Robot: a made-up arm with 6 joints.
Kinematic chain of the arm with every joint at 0, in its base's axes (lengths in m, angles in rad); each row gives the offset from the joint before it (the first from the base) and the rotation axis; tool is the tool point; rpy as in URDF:
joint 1: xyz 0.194 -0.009 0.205 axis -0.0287 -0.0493 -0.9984
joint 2: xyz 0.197 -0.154 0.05 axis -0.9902 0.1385 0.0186
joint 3: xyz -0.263 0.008 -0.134 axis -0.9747 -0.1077 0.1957
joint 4: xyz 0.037 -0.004 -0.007 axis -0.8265 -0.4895 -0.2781
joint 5: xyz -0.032 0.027 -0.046 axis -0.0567 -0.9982 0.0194
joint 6: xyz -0.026 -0.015 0 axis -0.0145 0.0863 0.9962
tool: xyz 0.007 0.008 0.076 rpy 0 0 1.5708
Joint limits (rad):
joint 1: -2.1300..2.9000
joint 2: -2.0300..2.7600
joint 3: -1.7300..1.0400
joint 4: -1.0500..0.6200
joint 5: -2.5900..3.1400
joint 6: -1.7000..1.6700
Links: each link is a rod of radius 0.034 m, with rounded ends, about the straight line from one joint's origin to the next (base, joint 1, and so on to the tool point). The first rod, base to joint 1, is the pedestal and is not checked.
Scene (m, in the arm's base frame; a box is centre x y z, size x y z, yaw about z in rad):
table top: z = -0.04
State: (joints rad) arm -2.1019 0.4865 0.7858 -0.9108 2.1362 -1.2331
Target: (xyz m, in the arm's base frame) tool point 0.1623 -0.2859 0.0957
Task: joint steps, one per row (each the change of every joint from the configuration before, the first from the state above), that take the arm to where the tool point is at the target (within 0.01 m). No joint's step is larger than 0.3 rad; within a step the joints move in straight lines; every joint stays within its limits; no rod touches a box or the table.
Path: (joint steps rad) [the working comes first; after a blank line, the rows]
Joints at the target: -0.5140 0.3930 0.6821 -0.9318 2.1864 -1.2488
Straight joint move there: clear.

1: 0.2647 -0.0156 -0.0173 -0.0035 0.0084 -0.0026
2: 0.2646 -0.0156 -0.0173 -0.0035 0.0083 -0.0026
3: 0.2647 -0.0156 -0.0173 -0.0035 0.0084 -0.0027
4: 0.2646 -0.0156 -0.0173 -0.0035 0.0084 -0.0026
5: 0.2647 -0.0155 -0.0172 -0.0035 0.0083 -0.0026
6: 0.2646 -0.0156 -0.0173 -0.0035 0.0084 -0.0026

